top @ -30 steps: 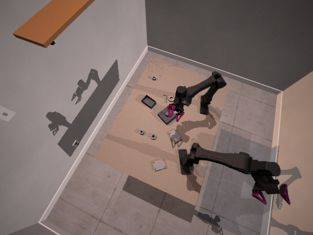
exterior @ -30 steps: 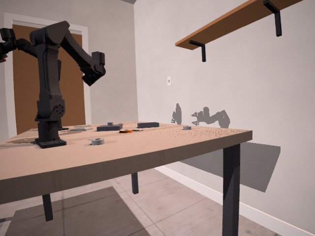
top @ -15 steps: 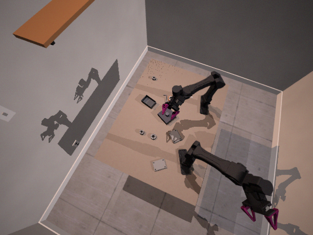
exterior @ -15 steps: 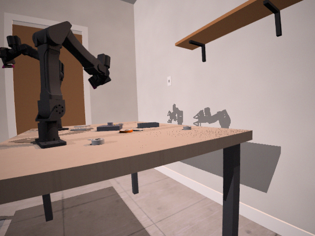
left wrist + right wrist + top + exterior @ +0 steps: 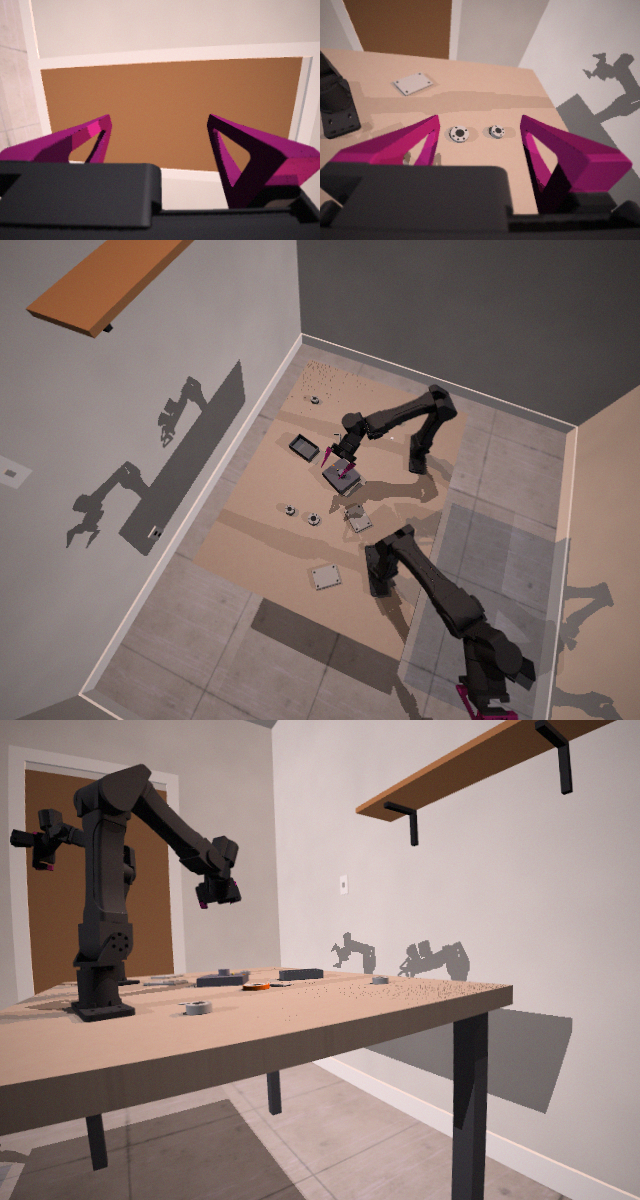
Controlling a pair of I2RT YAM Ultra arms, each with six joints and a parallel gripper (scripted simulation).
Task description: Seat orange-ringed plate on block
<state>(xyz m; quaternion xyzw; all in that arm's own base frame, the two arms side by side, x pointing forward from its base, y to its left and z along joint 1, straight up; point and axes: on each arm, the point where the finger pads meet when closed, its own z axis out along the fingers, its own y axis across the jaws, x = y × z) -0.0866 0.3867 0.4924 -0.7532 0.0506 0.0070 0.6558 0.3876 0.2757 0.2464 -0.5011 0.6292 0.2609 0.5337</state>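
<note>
My right gripper is now 220 mm above the dark block, 120 mm to the left of it and 10 mm short of it. Also, from my right hand: dark tray (240 mm below, 200 mm ahead, 160 mm to the right); then L-shaped metal key (290 mm to the right, 240 mm below, 70 mm ahead).
</note>
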